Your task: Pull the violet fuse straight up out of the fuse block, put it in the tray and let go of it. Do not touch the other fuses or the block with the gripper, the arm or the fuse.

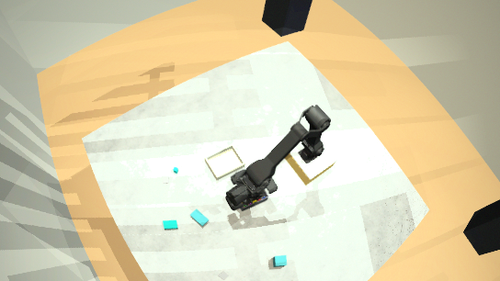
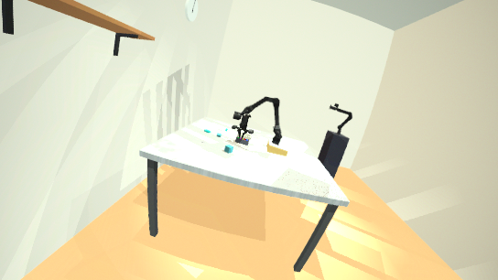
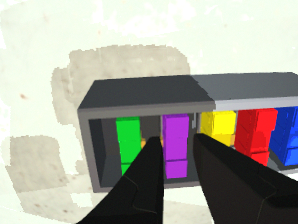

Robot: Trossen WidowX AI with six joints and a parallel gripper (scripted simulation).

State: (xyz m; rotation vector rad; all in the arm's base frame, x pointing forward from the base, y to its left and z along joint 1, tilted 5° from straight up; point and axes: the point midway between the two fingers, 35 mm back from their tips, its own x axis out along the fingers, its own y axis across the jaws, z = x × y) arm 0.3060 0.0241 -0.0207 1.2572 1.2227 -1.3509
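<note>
Right now the violet fuse is 10 mm below my gripper tip. The rest, counted from my gripper tip: cream tray: 20 mm behind, 200 mm to the right, 30 mm below.
</note>
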